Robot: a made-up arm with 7 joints.
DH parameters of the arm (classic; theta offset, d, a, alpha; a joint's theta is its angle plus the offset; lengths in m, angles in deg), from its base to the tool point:
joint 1: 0 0.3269 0 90
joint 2: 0 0.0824 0 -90
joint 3: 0 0.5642 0.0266 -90
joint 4: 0 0.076 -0.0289 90
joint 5: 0 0.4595 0 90
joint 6: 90 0.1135 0.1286 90
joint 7: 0 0.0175 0 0
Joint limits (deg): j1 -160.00..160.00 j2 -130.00..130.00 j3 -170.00..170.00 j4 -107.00..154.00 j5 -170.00..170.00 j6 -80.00..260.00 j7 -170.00..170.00
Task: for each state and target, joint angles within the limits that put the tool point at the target. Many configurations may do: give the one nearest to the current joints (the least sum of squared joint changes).
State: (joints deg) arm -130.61 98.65 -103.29 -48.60 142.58 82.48 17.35
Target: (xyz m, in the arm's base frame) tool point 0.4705 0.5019 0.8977
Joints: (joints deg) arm -115.04 68.89 -119.81 -75.92 150.08 88.87 17.35
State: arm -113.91 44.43 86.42 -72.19 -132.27 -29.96 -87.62
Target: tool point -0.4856 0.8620 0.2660
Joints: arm -95.34 76.65 75.51 -54.36 -137.33 -19.80 -87.62
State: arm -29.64 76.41 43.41 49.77 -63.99 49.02 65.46
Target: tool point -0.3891 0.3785 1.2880
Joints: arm -26.64 41.69 30.63 48.57 -60.10 42.24 65.46
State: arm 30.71 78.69 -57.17 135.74 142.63 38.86 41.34
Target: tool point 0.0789 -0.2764 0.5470
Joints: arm 22.71 86.06 -64.21 143.48 137.61 44.66 41.34
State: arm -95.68 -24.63 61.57 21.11 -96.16 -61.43 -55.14
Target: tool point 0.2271 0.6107 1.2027
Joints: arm -113.42 38.75 65.53 22.33 -103.65 -64.26 -55.14
